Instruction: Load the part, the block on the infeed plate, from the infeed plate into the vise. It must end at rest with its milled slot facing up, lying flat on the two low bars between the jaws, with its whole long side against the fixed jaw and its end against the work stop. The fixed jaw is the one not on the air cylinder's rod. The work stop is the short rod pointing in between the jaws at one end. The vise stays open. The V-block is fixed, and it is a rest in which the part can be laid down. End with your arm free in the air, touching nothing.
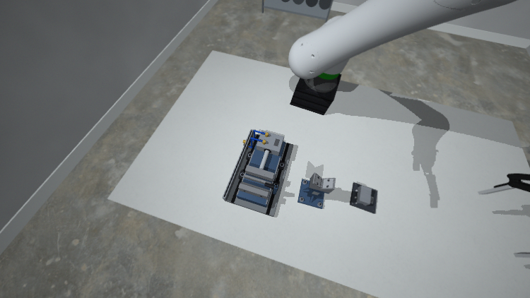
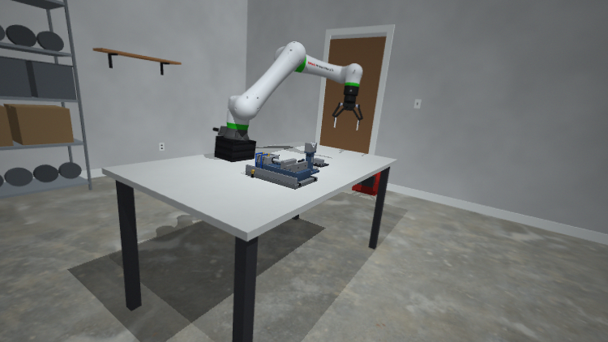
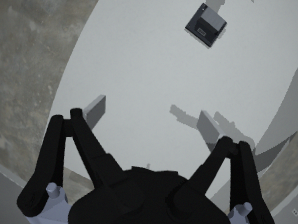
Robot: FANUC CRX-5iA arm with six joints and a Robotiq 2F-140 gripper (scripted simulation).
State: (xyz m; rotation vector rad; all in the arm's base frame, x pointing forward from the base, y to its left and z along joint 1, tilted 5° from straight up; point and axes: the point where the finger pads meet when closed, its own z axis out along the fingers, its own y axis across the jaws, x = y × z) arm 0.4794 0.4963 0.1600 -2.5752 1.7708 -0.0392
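The part lies 40 mm behind my hand, 250 mm to the right of it and 210 mm below it. Round my hand: air cylinder rod: 50 mm behind, 640 mm to the right, 150 mm below; vise: 30 mm behind, 640 mm to the right, 190 mm below; dark infeed plate: 40 mm behind, 240 mm to the right, 220 mm below.
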